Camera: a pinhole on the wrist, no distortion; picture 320 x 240 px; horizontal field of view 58.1 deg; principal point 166.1 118.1 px. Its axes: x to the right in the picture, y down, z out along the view. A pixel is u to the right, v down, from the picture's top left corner.
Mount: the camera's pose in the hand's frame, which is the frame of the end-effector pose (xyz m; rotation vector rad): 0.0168 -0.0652 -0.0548 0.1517 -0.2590 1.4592
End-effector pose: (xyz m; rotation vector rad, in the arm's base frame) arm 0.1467 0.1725 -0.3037 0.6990 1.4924 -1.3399
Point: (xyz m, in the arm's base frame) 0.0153 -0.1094 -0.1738
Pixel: 93 119
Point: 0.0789 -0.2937 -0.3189
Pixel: 194 32
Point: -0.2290 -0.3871 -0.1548
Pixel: 20 39
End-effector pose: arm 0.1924 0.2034 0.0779 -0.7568 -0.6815 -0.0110
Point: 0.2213 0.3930 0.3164
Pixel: outside the picture
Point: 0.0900 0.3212 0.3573
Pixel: 210 19
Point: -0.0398 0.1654 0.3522
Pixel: 77 129
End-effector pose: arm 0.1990 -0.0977 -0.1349 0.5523 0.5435 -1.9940
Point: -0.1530 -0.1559 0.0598
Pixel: 38 30
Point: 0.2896 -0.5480 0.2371
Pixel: outside the picture
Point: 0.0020 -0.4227 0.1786
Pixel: 245 39
